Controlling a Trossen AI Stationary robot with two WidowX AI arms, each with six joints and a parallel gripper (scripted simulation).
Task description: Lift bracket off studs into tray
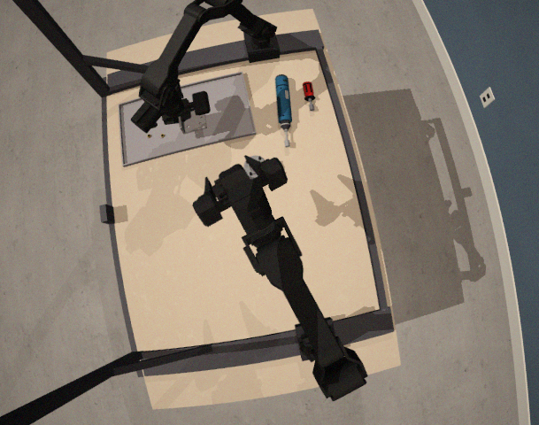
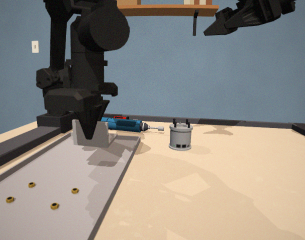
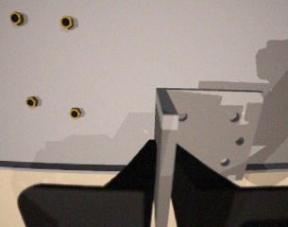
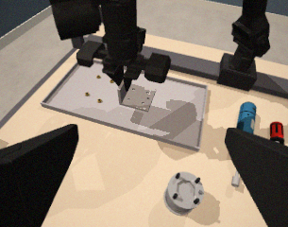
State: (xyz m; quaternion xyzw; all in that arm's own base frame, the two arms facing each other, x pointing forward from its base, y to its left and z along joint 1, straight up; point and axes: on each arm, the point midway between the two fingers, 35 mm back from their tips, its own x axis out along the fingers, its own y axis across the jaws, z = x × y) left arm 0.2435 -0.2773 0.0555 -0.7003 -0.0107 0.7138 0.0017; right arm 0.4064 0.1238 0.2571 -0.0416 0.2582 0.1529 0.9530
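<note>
The grey tray is 100 mm below my left hand, 40 mm to the left of it and 10 mm behind it. Round my left hand: grey cylindrical joint module 190 mm ahead, 170 mm to the right, 70 mm below; grey L-shaped bracket 40 mm below, 30 mm ahead; small red screwdriver 380 mm ahead, 90 mm below, 40 mm to the left.
</note>
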